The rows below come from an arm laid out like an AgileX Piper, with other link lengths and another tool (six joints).
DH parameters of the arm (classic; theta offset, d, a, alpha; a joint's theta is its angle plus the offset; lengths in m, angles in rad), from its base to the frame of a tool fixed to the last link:
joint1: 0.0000 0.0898 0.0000 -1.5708
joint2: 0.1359 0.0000 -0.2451 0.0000
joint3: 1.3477 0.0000 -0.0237 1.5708
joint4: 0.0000 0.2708 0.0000 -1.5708
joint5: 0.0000 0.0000 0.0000 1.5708
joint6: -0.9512 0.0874 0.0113 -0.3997
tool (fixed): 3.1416 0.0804 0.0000 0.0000
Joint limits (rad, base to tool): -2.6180..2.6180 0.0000..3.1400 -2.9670..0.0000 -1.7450..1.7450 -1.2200..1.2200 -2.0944..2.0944
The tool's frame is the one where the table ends.
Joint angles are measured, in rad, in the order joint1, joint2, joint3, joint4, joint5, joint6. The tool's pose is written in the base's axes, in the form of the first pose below.
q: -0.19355, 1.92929, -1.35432, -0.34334, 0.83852, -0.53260
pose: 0.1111, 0.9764, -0.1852, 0.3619; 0.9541, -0.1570, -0.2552, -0.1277; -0.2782, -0.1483, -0.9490, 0.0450; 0, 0, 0, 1
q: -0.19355, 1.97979, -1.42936, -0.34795, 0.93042, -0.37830
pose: 0.2668, 0.9332, -0.2407, 0.3628; 0.9275, -0.3165, -0.1988, -0.1263; -0.2618, -0.1702, -0.9500, 0.0439; 0, 0, 0, 1
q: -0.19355, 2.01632, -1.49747, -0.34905, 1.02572, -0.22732
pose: 0.4181, 0.8634, -0.2823, 0.3624; 0.8720, -0.4686, -0.1417, -0.1237; -0.2546, -0.1869, -0.9488, 0.0467; 0, 0, 0, 1
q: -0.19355, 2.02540, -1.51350, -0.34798, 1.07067, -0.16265
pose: 0.4790, 0.8225, -0.3066, 0.3589; 0.8393, -0.5315, -0.1145, -0.1216; -0.2571, -0.2025, -0.9449, 0.0474; 0, 0, 0, 1
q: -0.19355, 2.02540, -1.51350, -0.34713, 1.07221, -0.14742
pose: 0.4927, 0.8150, -0.3050, 0.3587; 0.8322, -0.5437, -0.1085, -0.1209; -0.2543, -0.2004, -0.9461, 0.0472; 0, 0, 0, 1
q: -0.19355, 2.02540, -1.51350, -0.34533, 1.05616, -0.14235
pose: 0.4974, 0.8180, -0.2888, 0.3614; 0.8322, -0.5440, -0.1073, -0.1208; -0.2449, -0.1870, -0.9513, 0.0467; 0, 0, 0, 1
